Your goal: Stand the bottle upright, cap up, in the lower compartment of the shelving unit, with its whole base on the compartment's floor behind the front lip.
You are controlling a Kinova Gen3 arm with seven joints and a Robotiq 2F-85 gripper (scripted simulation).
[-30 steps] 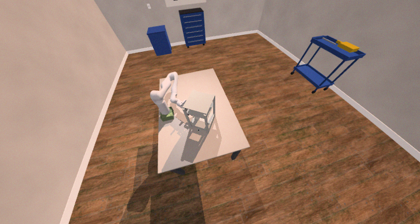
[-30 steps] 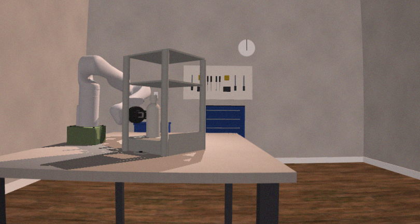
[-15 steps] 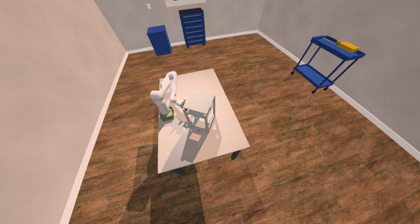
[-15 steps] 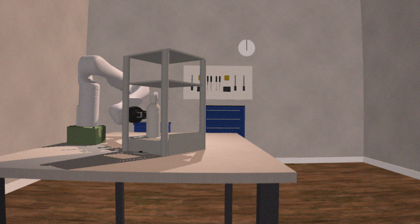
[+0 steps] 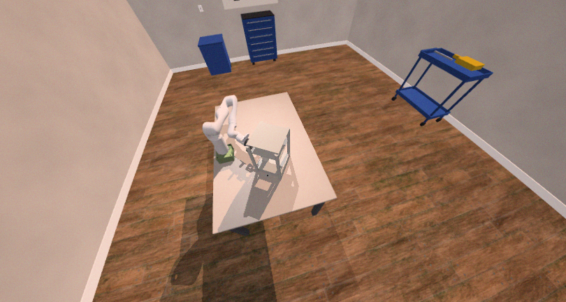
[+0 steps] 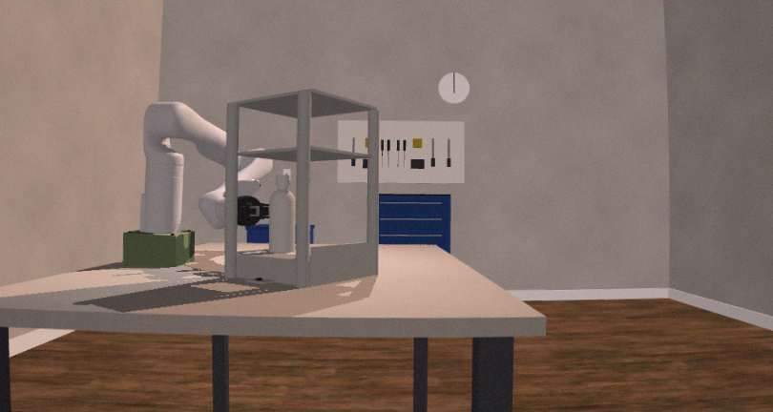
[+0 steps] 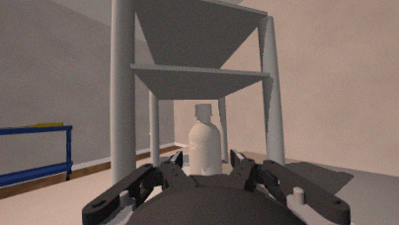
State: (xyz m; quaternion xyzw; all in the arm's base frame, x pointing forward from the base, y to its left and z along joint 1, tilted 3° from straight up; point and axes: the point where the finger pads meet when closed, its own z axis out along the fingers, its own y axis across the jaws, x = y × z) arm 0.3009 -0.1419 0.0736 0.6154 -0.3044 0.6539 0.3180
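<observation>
My gripper is now 4 cm to the left of the white bottle, 3 cm short of it and 2 cm below it. From my hand the other things lie so: grey shelving unit (8 cm ahead, 7 cm to the right, 5 cm above).
</observation>
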